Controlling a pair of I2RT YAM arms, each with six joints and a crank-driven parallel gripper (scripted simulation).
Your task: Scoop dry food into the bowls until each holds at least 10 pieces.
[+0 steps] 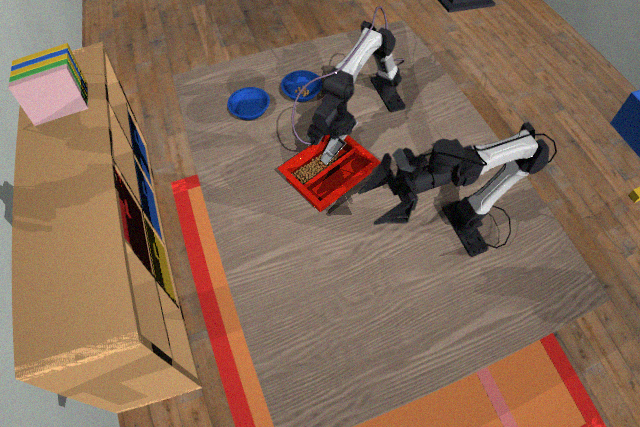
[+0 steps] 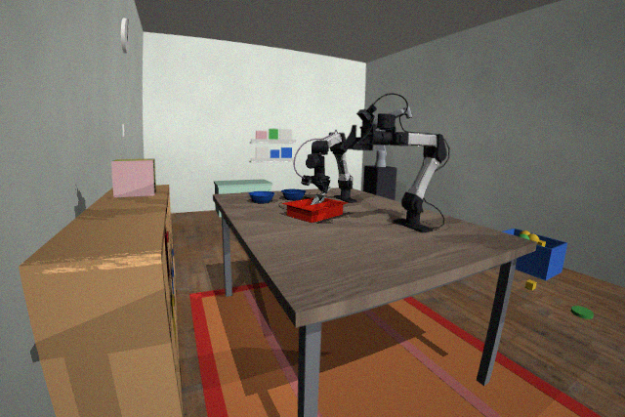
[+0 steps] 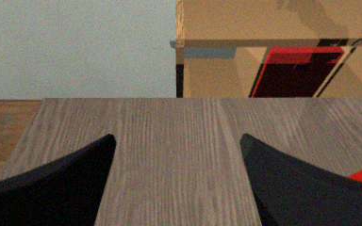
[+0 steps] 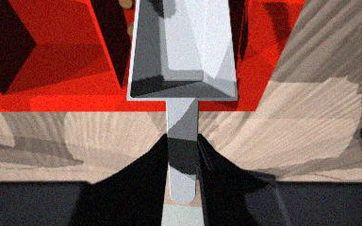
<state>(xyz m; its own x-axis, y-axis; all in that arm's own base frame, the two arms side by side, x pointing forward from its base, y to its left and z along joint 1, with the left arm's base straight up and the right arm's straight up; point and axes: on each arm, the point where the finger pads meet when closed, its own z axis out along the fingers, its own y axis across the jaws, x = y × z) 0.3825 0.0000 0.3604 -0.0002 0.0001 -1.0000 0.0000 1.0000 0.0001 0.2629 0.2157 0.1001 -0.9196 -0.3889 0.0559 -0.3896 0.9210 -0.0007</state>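
My right hand is 90 mm short of the red box, 90 mm to the right of it and 60 mm above it. From my right hand the other things lie so: grey scoop (30 mm ahead, 10 mm to the left, 30 mm below).
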